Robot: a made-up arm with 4 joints.
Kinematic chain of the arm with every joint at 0, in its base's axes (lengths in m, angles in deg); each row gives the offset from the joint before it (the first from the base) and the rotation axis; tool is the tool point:
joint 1: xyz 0 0 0.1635 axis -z
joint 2: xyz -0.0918 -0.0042 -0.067 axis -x
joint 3: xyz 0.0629 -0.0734 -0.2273 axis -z
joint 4: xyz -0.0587 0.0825 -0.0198 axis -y
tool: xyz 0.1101 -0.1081 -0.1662
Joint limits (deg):
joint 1: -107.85..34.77
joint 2: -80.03..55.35
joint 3: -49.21..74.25
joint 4: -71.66..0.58
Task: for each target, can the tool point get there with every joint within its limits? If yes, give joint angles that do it. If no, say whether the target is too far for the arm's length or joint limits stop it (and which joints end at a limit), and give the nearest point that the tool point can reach.
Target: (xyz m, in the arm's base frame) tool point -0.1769 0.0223 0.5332
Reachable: no: joint limits stop it (at a limit: joint 2, joint 3, joint 4) | nearest point -0.4194 0.0529 0.1198 | short by 0.480 m
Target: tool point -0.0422 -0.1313 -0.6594
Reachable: no: too far | nearest point -0.0308 -0.0958 -0.3754 | short by 0.286 m
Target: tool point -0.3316 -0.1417 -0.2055
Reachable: yes | joints -95.12 -64.38 -15.11 -43.28
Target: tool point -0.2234 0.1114 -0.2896
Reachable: yes | joints -47.15 -44.78 0.05 -28.53
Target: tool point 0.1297 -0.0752 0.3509
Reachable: no: joint limits stop it (at a limit: joint 2, joint 3, joint 4) | nearest point 0.4181 -0.2424 0.0542 | short by 0.446 m
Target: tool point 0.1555 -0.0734 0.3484
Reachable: no: joint limits stop it (at a limit: joint 2, joint 3, joint 4) | nearest point 0.4371 -0.2063 0.0542 | short by 0.428 m
